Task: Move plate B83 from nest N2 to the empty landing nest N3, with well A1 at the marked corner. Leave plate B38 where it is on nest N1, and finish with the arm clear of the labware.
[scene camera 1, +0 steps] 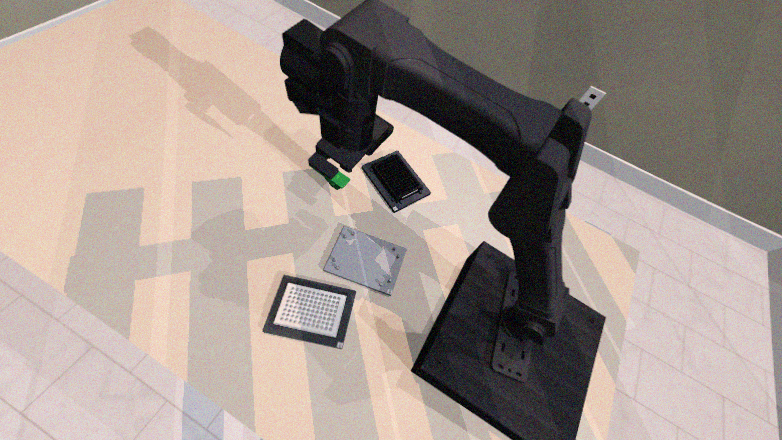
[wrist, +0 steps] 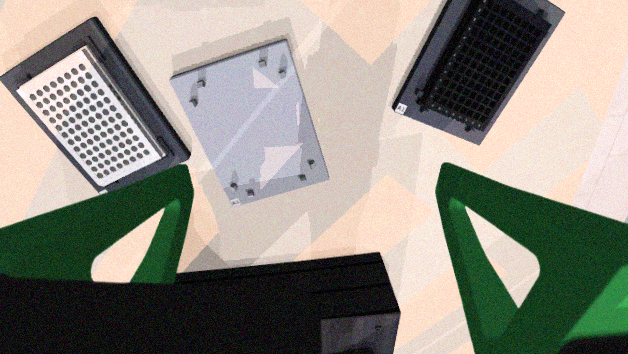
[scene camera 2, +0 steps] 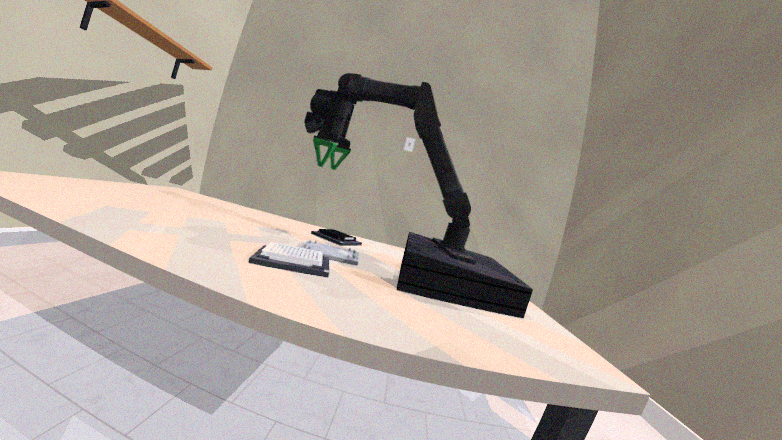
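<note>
My gripper (scene camera 2: 328,166) (wrist: 314,177) is open and empty, high above the table. A white well plate (scene camera 1: 311,309) (scene camera 2: 292,253) (wrist: 92,117) sits in a dark nest (scene camera 1: 306,335) (scene camera 2: 289,268) (wrist: 131,92). A black well plate (scene camera 1: 394,175) (scene camera 2: 336,235) (wrist: 495,65) sits in another dark nest (scene camera 1: 401,204) (wrist: 425,75), marked A1 at a corner. Between them lies the bare pale grey nest (scene camera 1: 360,257) (scene camera 2: 336,252) (wrist: 240,120) with small corner posts; its corner label (wrist: 236,202) shows in the wrist view. No plate or nest numbers are readable, so I cannot tell which plate is B83.
The black base block (scene camera 1: 459,350) (scene camera 2: 459,287) (wrist: 280,272) stands on the table (scene camera 2: 339,355) beside the nests. The forearm (scene camera 1: 453,98) (scene camera 2: 388,93) reaches from it at height. A wooden wall shelf (scene camera 2: 147,32) is at the upper left of scene view 2.
</note>
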